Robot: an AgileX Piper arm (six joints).
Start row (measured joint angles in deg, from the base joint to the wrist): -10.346 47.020 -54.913 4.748 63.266 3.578
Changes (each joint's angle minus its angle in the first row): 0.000 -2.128 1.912 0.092 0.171 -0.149; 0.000 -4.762 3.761 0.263 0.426 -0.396; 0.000 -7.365 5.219 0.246 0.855 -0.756; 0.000 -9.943 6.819 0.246 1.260 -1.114; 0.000 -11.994 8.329 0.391 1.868 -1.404; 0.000 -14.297 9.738 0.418 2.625 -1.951; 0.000 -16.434 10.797 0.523 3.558 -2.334; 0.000 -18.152 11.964 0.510 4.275 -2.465; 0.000 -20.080 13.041 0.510 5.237 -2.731; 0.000 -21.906 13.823 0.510 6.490 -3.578; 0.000 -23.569 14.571 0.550 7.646 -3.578; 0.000 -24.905 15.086 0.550 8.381 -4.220; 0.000 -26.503 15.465 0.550 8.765 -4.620; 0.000 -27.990 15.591 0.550 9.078 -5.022; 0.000 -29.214 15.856 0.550 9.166 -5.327
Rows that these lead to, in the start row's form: -10.346 44.892 -53.001 4.840 63.437 3.429; -10.346 42.258 -51.152 5.011 63.692 3.182; -10.346 39.655 -49.694 4.994 64.121 2.822; -10.346 37.077 -48.094 4.994 64.526 2.464; -10.346 35.026 -46.584 5.139 65.134 2.174; -10.346 32.723 -45.175 5.166 65.891 1.627; -10.346 30.586 -44.116 5.271 66.824 1.244; -10.346 28.868 -42.949 5.258 67.541 1.113; -10.346 26.940 -41.872 5.258 68.503 0.847; -10.346 25.114 -41.090 5.258 69.756 0.000; -10.346 23.451 -40.342 5.298 70.912 0.000; -10.346 22.115 -39.827 5.298 71.647 -0.642; -10.346 20.517 -39.448 5.298 72.031 -1.042; -10.346 19.030 -39.322 5.298 72.344 -1.444; -10.346 17.806 -39.057 5.298 72.432 -1.749
